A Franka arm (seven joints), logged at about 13 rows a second.
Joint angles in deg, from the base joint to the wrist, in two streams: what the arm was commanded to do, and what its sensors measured. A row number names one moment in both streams.
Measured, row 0:
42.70, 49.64, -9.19, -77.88, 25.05, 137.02, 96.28
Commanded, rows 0 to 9:
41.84, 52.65, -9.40, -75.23, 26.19, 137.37, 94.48
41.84, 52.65, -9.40, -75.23, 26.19, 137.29, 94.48
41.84, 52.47, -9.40, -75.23, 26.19, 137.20, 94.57
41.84, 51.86, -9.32, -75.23, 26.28, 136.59, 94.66
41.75, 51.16, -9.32, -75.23, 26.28, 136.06, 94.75
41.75, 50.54, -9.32, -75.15, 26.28, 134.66, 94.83
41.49, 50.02, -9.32, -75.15, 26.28, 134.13, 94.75
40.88, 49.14, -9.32, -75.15, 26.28, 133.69, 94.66
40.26, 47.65, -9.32, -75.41, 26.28, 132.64, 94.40
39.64, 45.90, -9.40, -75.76, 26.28, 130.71, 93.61
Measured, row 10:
41.20, 49.31, -9.50, -75.55, 25.05, 134.87, 95.65
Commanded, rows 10 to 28:
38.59, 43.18, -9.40, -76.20, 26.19, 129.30, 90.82
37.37, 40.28, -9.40, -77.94, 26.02, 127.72, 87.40
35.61, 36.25, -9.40, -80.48, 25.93, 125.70, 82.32
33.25, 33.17, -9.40, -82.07, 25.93, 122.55, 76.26
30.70, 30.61, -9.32, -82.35, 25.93, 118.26, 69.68
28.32, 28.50, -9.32, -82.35, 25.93, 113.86, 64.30
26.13, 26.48, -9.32, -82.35, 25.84, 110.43, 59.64
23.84, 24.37, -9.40, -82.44, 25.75, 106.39, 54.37
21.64, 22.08, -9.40, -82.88, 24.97, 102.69, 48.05
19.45, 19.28, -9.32, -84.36, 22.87, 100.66, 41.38
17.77, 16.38, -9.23, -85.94, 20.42, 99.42, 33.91
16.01, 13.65, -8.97, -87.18, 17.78, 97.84, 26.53
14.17, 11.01, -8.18, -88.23, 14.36, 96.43, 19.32
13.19, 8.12, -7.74, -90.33, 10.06, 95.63, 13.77
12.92, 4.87, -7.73, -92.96, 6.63, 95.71, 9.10
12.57, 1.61, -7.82, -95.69, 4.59, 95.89, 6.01
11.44, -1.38, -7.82, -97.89, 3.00, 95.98, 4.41
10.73, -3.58, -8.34, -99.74, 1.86, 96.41, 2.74
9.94, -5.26, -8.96, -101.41, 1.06, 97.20, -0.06
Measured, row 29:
11.50, 0.27, -8.86, -94.96, 2.99, 94.95, 4.28
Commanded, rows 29 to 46:
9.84, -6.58, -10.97, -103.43, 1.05, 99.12, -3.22
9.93, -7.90, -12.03, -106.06, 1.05, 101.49, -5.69
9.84, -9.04, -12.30, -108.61, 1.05, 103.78, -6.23
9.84, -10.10, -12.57, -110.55, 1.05, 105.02, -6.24
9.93, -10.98, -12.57, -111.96, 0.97, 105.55, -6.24
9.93, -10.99, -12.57, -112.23, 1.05, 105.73, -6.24
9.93, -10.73, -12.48, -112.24, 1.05, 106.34, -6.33
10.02, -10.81, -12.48, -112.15, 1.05, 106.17, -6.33
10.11, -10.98, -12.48, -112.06, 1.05, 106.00, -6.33
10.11, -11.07, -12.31, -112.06, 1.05, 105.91, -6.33
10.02, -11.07, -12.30, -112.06, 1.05, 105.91, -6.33
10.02, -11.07, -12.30, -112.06, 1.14, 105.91, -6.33
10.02, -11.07, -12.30, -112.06, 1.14, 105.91, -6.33
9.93, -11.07, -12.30, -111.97, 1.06, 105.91, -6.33
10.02, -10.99, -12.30, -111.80, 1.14, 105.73, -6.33
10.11, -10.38, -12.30, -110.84, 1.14, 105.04, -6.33
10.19, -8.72, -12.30, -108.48, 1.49, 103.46, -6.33
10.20, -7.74, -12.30, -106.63, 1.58, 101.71, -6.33
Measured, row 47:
9.93, -9.53, -12.27, -110.22, 2.15, 104.51, -5.94
